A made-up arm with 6 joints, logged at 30 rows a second.
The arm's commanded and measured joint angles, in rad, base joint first. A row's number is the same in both.
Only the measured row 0 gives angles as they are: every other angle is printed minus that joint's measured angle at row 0.
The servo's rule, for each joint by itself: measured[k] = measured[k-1] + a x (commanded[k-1-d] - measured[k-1]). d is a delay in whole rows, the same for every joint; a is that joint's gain. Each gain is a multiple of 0.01, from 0.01 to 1. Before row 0 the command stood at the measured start. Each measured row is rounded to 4 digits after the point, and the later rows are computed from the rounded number. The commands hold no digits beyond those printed.
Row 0, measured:
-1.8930, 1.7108, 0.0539, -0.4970, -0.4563, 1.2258
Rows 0 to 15, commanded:
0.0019, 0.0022, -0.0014, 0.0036, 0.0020, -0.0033
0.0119, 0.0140, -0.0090, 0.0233, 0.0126, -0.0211
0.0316, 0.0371, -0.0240, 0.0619, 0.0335, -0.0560
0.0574, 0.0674, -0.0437, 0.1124, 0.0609, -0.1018
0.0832, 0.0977, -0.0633, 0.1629, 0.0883, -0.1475
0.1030, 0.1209, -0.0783, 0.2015, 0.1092, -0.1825
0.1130, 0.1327, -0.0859, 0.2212, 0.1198, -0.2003
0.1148, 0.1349, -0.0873, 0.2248, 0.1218, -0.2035
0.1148, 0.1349, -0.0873, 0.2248, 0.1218, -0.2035
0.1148, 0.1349, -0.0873, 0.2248, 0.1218, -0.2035
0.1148, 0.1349, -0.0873, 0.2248, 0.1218, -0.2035
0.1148, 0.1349, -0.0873, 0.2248, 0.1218, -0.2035
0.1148, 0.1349, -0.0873, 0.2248, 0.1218, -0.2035
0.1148, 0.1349, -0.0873, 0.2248, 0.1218, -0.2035
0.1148, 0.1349, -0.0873, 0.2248, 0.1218, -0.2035
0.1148, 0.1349, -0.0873, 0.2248, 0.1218, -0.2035
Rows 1 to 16, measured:
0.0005, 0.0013, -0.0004, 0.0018, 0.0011, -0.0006
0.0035, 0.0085, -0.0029, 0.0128, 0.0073, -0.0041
0.0108, 0.0248, -0.0090, 0.0378, 0.0214, -0.0129
0.0229, 0.0491, -0.0191, 0.0758, 0.0427, -0.0280
0.0386, 0.0768, -0.0319, 0.1202, 0.0673, -0.0483
0.0553, 0.1019, -0.0454, 0.1617, 0.0899, -0.0711
0.0703, 0.1195, -0.0571, 0.1920, 0.1060, -0.0931
0.0819, 0.1283, -0.0659, 0.2087, 0.1145, -0.1119
0.0905, 0.1321, -0.0721, 0.2169, 0.1184, -0.1275
0.0968, 0.1337, -0.0765, 0.2209, 0.1202, -0.1404
0.1015, 0.1344, -0.0796, 0.2229, 0.1211, -0.1511
0.1050, 0.1347, -0.0818, 0.2239, 0.1215, -0.1600
0.1075, 0.1348, -0.0834, 0.2244, 0.1217, -0.1674
0.1094, 0.1349, -0.0845, 0.2246, 0.1218, -0.1735
0.1108, 0.1349, -0.0853, 0.2247, 0.1218, -0.1786
0.1118, 0.1349, -0.0859, 0.2248, 0.1218, -0.1828
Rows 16 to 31, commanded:
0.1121, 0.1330, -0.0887, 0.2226, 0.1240, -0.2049
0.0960, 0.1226, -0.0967, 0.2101, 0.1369, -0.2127
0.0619, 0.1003, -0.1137, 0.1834, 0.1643, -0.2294
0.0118, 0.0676, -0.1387, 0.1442, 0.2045, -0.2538
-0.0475, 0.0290, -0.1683, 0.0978, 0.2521, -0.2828
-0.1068, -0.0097, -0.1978, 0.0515, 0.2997, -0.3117
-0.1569, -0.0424, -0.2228, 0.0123, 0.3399, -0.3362
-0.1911, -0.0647, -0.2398, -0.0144, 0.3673, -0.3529
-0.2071, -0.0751, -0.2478, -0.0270, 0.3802, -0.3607
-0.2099, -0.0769, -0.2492, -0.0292, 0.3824, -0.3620
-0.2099, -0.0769, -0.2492, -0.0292, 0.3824, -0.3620
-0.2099, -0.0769, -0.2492, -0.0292, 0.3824, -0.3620
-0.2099, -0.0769, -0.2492, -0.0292, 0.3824, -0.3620
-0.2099, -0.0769, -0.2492, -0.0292, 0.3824, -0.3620
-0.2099, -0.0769, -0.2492, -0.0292, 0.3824, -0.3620
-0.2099, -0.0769, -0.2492, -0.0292, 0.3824, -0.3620
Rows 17 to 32, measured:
0.1119, 0.1338, -0.0867, 0.2237, 0.1230, -0.1866
0.1078, 0.1274, -0.0896, 0.2168, 0.1305, -0.1910
0.0959, 0.1120, -0.0966, 0.1998, 0.1488, -0.1975
0.0740, 0.0867, -0.1088, 0.1714, 0.1789, -0.2071
0.0424, 0.0538, -0.1261, 0.1339, 0.2184, -0.2200
0.0036, 0.0176, -0.1469, 0.0919, 0.2623, -0.2356
-0.0381, -0.0166, -0.1689, 0.0513, 0.3042, -0.2527
-0.0779, -0.0440, -0.1895, 0.0178, 0.3383, -0.2697
-0.1115, -0.0617, -0.2064, -0.0050, 0.3609, -0.2852
-0.1371, -0.0704, -0.2188, -0.0173, 0.3725, -0.2983
-0.1560, -0.0741, -0.2276, -0.0234, 0.3778, -0.3091
-0.1700, -0.0757, -0.2339, -0.0264, 0.3803, -0.3181
-0.1804, -0.0764, -0.2383, -0.0278, 0.3814, -0.3256
-0.1881, -0.0767, -0.2415, -0.0285, 0.3819, -0.3318
-0.1938, -0.0768, -0.2437, -0.0289, 0.3822, -0.3369
-0.1980, -0.0769, -0.2453, -0.0291, 0.3823, -0.3412

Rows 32 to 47, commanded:
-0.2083, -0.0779, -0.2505, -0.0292, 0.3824, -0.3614
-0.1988, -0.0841, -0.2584, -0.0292, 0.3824, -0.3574
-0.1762, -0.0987, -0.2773, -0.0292, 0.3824, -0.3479
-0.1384, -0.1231, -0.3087, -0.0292, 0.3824, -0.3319
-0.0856, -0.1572, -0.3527, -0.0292, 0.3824, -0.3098
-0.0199, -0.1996, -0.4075, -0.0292, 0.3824, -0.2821
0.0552, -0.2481, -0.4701, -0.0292, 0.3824, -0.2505
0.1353, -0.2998, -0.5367, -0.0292, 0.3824, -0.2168
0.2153, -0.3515, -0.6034, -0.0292, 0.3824, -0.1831
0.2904, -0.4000, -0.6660, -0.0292, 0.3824, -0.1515
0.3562, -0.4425, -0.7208, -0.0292, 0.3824, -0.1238
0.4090, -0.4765, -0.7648, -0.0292, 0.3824, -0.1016
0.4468, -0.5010, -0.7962, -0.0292, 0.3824, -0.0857
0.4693, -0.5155, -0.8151, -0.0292, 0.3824, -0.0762
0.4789, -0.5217, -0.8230, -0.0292, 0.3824, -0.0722
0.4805, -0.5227, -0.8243, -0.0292, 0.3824, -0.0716
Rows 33 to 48, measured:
-0.2007, -0.0775, -0.2468, -0.0292, 0.3824, -0.3446
-0.2002, -0.0813, -0.2502, -0.0292, 0.3824, -0.3468
-0.1940, -0.0912, -0.2581, -0.0292, 0.3824, -0.3470
-0.1795, -0.1094, -0.2728, -0.0292, 0.3824, -0.3444
-0.1551, -0.1366, -0.2960, -0.0292, 0.3824, -0.3385
-0.1199, -0.1725, -0.3283, -0.0292, 0.3824, -0.3289
-0.0744, -0.2156, -0.3694, -0.0292, 0.3824, -0.3156
-0.0199, -0.2636, -0.4179, -0.0292, 0.3824, -0.2988
0.0413, -0.3137, -0.4717, -0.0292, 0.3824, -0.2791
0.1061, -0.3629, -0.5280, -0.0292, 0.3824, -0.2574
0.1711, -0.4083, -0.5839, -0.0292, 0.3824, -0.2347
0.2330, -0.4472, -0.6364, -0.0292, 0.3824, -0.2121
0.2886, -0.4779, -0.6827, -0.0292, 0.3824, -0.1906
0.3356, -0.4993, -0.7211, -0.0292, 0.3824, -0.1712
0.3729, -0.5121, -0.7507, -0.0292, 0.3824, -0.1544
0.4009, -0.5181, -0.7720, -0.0292, 0.3824, -0.1403

